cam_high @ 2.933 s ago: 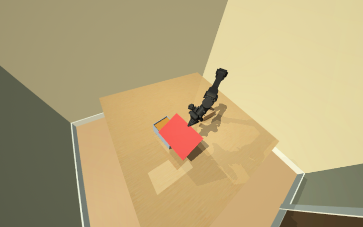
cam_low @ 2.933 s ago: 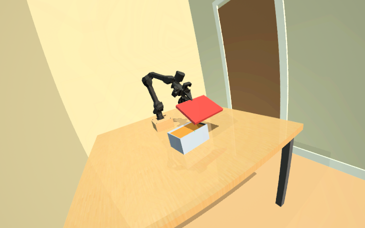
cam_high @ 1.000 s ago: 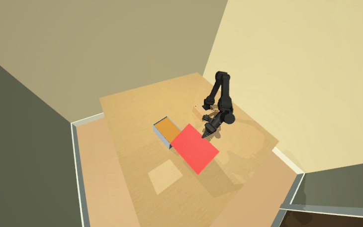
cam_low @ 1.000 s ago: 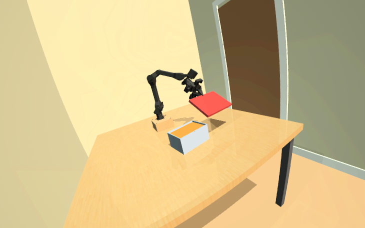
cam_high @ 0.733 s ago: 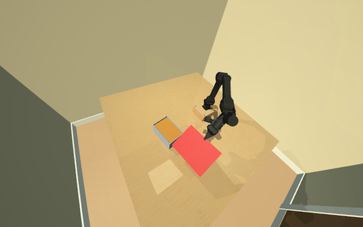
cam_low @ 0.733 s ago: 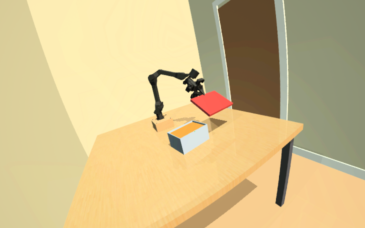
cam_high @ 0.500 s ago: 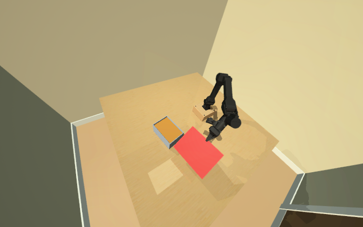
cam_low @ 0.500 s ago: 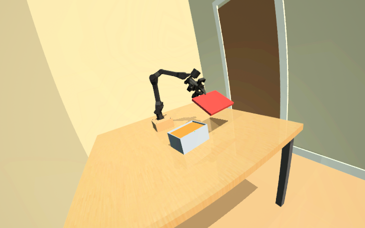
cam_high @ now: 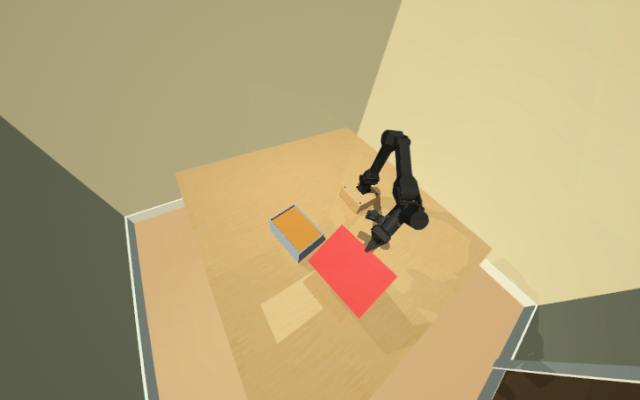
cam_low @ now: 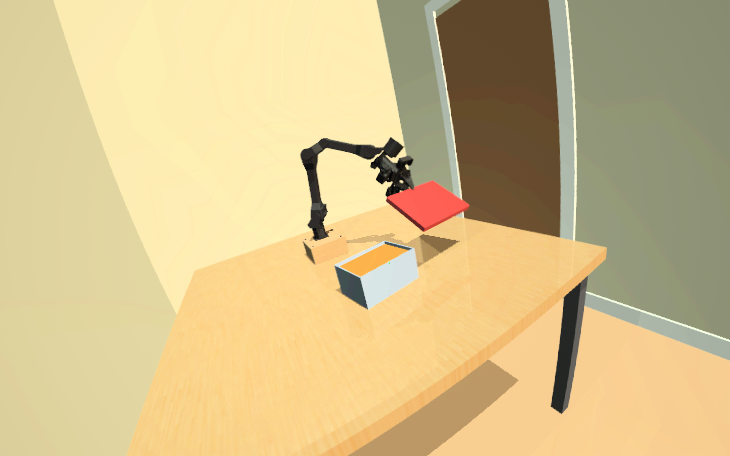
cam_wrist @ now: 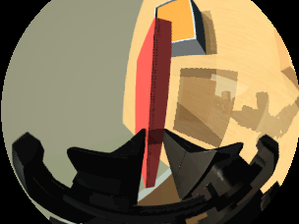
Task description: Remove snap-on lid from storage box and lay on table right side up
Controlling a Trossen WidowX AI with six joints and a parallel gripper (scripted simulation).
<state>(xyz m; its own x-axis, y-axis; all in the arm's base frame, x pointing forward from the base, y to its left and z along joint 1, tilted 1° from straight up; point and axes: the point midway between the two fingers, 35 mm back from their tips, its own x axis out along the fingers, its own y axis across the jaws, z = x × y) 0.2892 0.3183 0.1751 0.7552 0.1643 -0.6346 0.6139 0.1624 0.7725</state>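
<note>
The red lid is 70 mm ahead of my gripper tip, 20 mm to the left of it and 40 mm below it. The rest, counted from my gripper tip: grey storage box (140 mm ahead, 260 mm to the right, 180 mm below).
</note>
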